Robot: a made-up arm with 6 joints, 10 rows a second.
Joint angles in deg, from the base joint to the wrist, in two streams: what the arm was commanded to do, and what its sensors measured. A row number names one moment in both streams.
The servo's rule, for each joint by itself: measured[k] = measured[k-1] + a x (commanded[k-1-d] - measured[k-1]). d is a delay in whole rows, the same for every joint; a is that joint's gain. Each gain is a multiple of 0.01, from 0.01 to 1. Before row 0 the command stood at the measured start. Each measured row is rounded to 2 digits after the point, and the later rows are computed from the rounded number. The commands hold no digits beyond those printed.
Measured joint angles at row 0:
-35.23 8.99 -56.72 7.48 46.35 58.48
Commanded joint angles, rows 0 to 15:
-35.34 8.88 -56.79 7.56 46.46 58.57
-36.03 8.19 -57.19 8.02 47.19 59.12
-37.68 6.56 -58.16 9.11 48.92 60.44
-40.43 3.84 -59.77 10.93 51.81 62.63
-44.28 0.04 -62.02 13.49 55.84 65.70
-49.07 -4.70 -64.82 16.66 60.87 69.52
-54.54 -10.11 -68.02 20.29 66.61 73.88
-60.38 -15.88 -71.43 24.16 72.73 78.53
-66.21 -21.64 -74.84 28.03 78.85 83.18
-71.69 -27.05 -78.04 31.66 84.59 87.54
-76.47 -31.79 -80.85 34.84 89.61 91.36
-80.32 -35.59 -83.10 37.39 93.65 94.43
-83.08 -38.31 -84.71 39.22 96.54 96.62
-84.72 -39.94 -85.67 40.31 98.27 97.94
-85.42 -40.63 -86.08 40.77 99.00 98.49
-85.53 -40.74 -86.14 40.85 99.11 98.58
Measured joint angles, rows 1 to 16:
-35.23 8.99 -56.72 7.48 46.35 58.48
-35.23 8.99 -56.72 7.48 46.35 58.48
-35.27 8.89 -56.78 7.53 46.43 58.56
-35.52 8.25 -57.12 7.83 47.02 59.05
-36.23 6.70 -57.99 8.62 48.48 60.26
-37.62 4.07 -59.49 10.05 51.04 62.32
-39.82 0.36 -61.62 12.18 54.74 65.26
-42.87 -4.30 -64.31 14.96 59.46 68.97
-46.72 -9.65 -67.43 18.26 64.97 73.24
-51.23 -15.38 -70.79 21.92 70.95 77.84
-56.17 -21.14 -74.19 25.71 77.03 82.49
-61.29 -26.58 -77.42 29.40 82.85 86.88
-66.30 -31.37 -80.30 32.77 88.06 90.78
-70.93 -35.25 -82.65 35.63 92.36 93.96
-74.94 -38.07 -84.38 37.86 95.58 96.27
-78.17 -39.79 -85.46 39.38 97.65 97.72
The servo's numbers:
d 2
a 0.33 0.92 0.84 0.62 0.77 0.87

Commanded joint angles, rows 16 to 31:
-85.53 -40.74 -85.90 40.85 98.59 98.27
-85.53 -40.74 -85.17 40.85 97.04 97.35
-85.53 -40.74 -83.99 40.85 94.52 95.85
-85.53 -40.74 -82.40 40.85 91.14 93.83
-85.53 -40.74 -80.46 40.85 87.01 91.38
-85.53 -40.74 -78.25 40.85 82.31 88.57
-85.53 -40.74 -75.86 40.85 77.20 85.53
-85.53 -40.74 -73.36 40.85 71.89 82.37
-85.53 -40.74 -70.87 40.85 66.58 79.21
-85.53 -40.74 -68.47 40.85 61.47 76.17
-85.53 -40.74 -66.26 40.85 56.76 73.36
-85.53 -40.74 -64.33 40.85 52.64 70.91
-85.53 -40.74 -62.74 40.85 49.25 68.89
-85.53 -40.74 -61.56 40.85 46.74 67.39
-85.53 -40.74 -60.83 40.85 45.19 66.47
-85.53 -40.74 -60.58 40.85 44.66 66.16
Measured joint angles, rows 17 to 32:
-80.56 -40.56 -85.98 40.24 98.69 98.39
-82.20 -40.73 -86.11 40.62 99.01 98.56
-83.30 -40.74 -85.93 40.76 98.69 98.31
-84.04 -40.74 -85.29 40.82 97.42 97.47
-84.53 -40.74 -84.20 40.84 95.19 96.06
-84.86 -40.74 -82.69 40.85 92.07 94.12
-85.08 -40.74 -80.82 40.85 88.17 91.74
-85.23 -40.74 -78.66 40.85 83.66 88.98
-85.33 -40.74 -76.31 40.85 78.69 85.98
-85.40 -40.74 -73.83 40.85 73.45 82.84
-85.44 -40.74 -71.34 40.85 68.16 79.68
-85.47 -40.74 -68.93 40.85 63.01 76.63
-85.49 -40.74 -66.69 40.85 58.20 73.79
-85.50 -40.74 -64.71 40.85 53.92 71.28
-85.51 -40.74 -63.06 40.85 50.32 69.20
-85.52 -40.74 -61.80 40.85 47.56 67.63

